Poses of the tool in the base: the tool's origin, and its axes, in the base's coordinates. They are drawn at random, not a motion.
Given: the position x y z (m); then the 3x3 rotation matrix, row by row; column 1 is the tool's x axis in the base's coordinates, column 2 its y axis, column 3 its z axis. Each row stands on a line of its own.
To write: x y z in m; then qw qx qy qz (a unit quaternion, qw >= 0). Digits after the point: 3 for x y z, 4 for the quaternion.
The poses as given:
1:
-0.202, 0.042, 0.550
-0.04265, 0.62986, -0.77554
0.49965, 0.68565, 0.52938
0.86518, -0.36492, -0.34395
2:
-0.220, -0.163, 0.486
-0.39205, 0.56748, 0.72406
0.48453, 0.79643, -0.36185
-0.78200, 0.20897, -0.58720
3:
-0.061, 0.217, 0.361
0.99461, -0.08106, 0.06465
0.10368, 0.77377, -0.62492
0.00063, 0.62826, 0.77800
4:
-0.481, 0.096, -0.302
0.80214, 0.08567, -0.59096
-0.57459, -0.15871, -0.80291
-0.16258, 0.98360, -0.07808
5:
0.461, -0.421, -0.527
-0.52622, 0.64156, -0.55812
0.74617, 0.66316, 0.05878
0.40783, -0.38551, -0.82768
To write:
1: -0.202, 0.042, 0.550, 0.5699, -0.3923, -0.7198, -0.0571
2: -0.220, -0.163, 0.486, 0.4520, 0.3157, 0.8330, -0.0459
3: -0.061, 0.217, 0.361, 0.9416, 0.3327, 0.0170, 0.0490
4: -0.481, 0.096, -0.302, 0.6256, 0.7140, -0.1712, -0.2639
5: 0.461, -0.421, -0.527, 0.2781, -0.3995, -0.8685, 0.0941
